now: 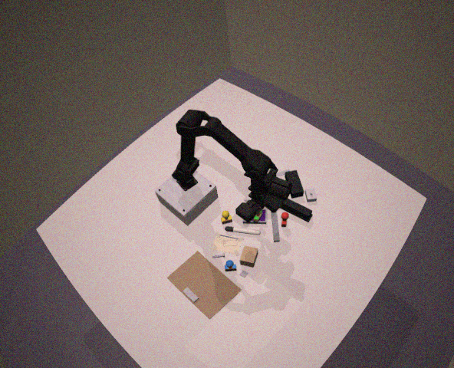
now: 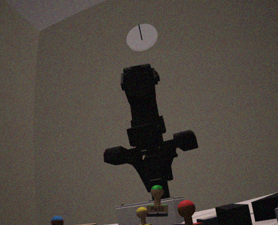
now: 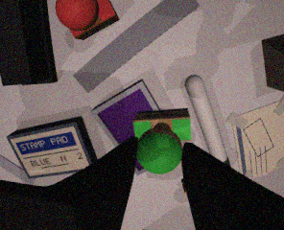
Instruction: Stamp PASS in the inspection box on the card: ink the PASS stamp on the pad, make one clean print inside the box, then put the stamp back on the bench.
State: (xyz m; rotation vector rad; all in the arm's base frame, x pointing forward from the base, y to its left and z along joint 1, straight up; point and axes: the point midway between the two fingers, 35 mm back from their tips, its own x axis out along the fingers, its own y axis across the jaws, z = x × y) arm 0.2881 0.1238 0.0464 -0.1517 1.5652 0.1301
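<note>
Right now my gripper tip is 90 mm above the purple ink pad and 30 mm past it. The rest, counted from my gripper tip: grey bar: 90 mm below, 50 mm ahead, 40 mm to the left; green stamp: 30 mm below; pen: 80 mm to the right, 80 mm below, 30 mm behind.
</note>
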